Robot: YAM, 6 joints.
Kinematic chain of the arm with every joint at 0, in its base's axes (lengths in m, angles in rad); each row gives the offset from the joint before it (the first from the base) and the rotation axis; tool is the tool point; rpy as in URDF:
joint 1: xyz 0 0 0.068 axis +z
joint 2: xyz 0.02 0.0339 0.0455 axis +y
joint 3: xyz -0.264 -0.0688 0 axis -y
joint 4: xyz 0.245 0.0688 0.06 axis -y
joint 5: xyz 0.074 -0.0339 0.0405 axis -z
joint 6: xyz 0.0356 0 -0.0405 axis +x
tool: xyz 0 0 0 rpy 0 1.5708 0
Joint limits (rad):
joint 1: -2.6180..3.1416
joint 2: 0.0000..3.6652
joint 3: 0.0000..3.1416
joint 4: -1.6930..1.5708
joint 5: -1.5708..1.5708
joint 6: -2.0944..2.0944
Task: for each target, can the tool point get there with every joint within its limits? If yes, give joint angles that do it. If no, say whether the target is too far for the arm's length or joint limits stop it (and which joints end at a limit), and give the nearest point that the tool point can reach.
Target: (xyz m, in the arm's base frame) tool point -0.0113 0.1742 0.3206
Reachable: yes | joints 1.5605 0.7550 0.7568 -0.3277 -0.3761 -0.3083
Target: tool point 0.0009 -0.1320 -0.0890
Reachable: yes | joints -1.3545 2.6691 0.4112 0.5108 0.8795 -0.9993
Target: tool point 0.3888 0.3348 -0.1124
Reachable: yes | joints 0.7353 2.9629 1.8174 0.3801 0.3585 -0.0531
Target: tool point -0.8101 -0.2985 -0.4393
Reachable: no: too far | nearest point -0.4767 -0.2613 -0.2246 | short by 0.398 m
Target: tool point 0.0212 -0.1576 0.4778
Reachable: yes | joints -1.6037 1.0553 1.5967 -0.9969 -0.8331 1.2872
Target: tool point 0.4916 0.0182 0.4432
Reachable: yes | joints -0.0042 2.1609 2.0792 0.8328 -0.6044 -0.4469
